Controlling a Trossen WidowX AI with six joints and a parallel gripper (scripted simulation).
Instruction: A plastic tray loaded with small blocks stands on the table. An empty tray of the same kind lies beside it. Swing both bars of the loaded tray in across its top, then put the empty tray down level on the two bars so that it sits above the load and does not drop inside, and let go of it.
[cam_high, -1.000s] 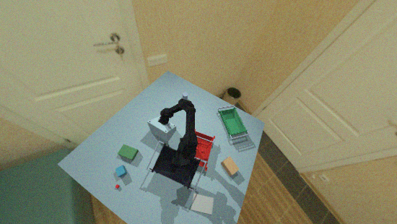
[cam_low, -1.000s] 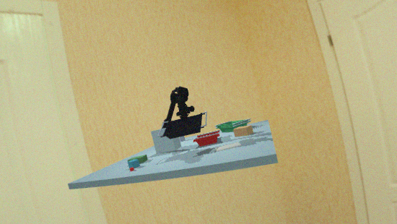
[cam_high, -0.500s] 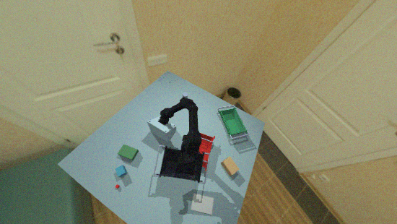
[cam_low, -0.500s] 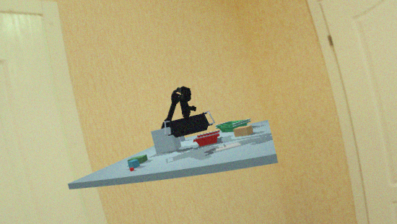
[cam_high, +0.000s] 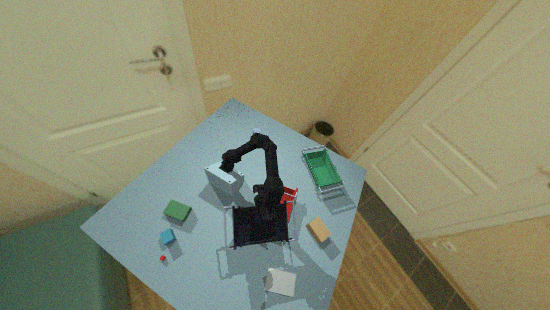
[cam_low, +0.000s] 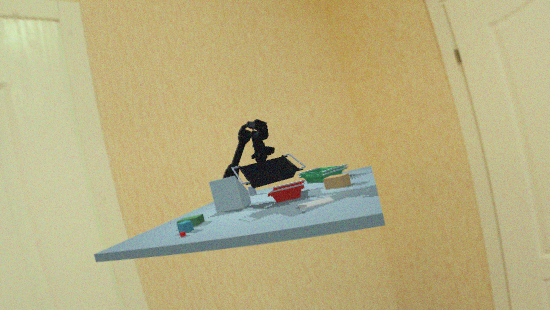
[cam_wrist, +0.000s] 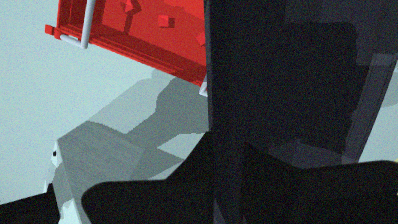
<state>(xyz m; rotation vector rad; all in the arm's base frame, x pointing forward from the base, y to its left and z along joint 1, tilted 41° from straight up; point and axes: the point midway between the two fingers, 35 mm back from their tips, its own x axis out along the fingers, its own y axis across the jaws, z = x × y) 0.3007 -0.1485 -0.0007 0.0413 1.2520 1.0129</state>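
Right now my gripper tip is 6 cm to the left of the black tray and 5 cm short of it. From my gripper tip the other things lie so: green block 39 cm behind, 21 cm to the right, 17 cm below; then white plate 28 cm ahead, 21 cm to the right, 18 cm below; then tan block 35 cm ahead, 16 cm below, 12 cm to the left.
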